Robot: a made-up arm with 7 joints.
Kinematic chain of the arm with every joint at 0, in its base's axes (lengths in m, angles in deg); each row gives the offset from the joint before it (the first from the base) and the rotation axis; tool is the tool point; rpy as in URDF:
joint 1: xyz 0.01 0.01 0.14 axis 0 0.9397 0.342
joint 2: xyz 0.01 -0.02 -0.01 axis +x
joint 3: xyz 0 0.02 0.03 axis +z
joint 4: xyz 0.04 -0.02 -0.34 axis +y
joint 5: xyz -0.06 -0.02 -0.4 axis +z
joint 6: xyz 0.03 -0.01 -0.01 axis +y
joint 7: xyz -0.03 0.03 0 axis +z
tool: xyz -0.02 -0.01 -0.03 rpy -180 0 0
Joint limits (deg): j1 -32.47..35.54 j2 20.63..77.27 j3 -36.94..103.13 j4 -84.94..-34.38 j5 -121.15..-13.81 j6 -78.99..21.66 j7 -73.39..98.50
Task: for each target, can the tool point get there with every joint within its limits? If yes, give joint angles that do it. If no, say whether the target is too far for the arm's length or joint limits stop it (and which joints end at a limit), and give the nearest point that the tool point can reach.
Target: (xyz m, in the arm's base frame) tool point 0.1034 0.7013 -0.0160
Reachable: yes | joints 18.00 51.46 64.74 -56.50 -87.89 -17.70 20.37
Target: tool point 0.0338 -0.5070 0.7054
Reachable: no: joint limits stop it (at a limit: joint 1, joint 2, joint 4, joint 6, joint 7) | nearest point 0.2896 0.3379 0.5707 | short by 0.893 m
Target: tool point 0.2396 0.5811 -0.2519
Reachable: yes | joints 10.68 67.95 -12.78 -48.02 -76.30 -19.54 29.49
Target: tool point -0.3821 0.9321 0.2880
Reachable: no: too far | nearest point -0.1875 0.7347 0.1821 | short by 0.297 m
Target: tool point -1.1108 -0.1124 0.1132
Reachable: no: too far | nearest point -0.4289 0.4048 -0.2896 | short by 0.946 m
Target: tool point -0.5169 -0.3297 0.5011
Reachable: no: joint limits stop it (at a limit: joint 2, joint 3, joint 4, joint 6, joint 7) | nearest point -0.1798 0.4692 0.4817 | short by 0.867 m
